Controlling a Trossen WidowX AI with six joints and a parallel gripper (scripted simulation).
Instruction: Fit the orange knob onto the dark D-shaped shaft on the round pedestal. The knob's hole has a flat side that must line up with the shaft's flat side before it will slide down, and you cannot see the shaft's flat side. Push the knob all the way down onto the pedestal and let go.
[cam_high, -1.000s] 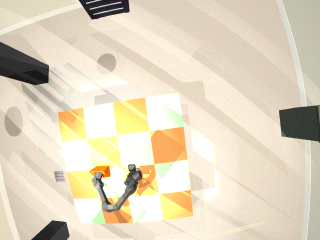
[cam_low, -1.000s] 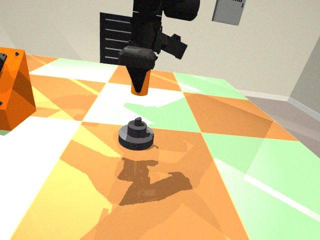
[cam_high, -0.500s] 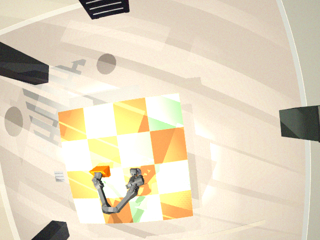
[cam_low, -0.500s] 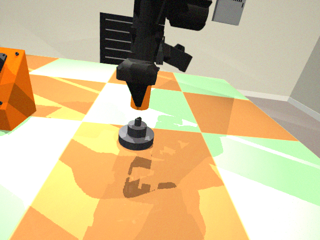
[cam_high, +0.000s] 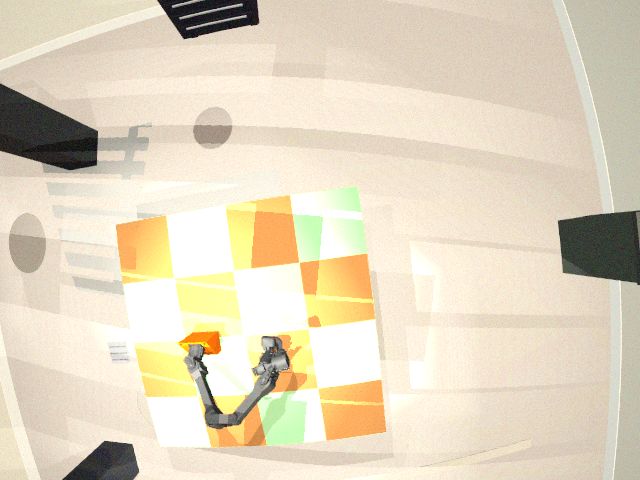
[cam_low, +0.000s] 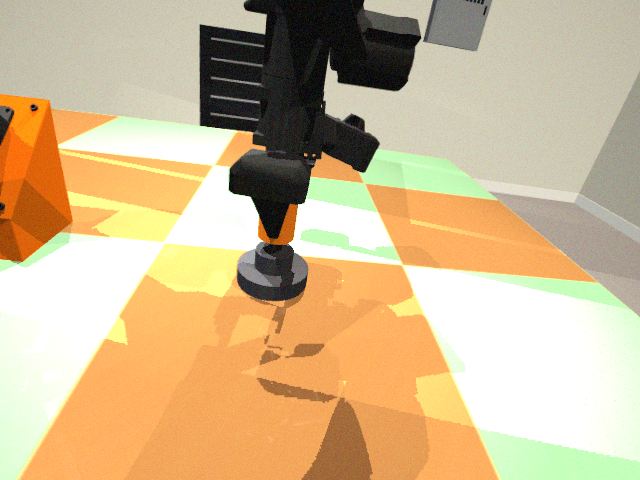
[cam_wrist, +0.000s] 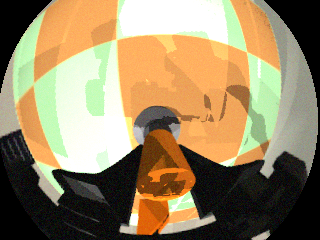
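My gripper tip is 2 cm below the knob. Round my gripper tip: pedestal (4 cm below).
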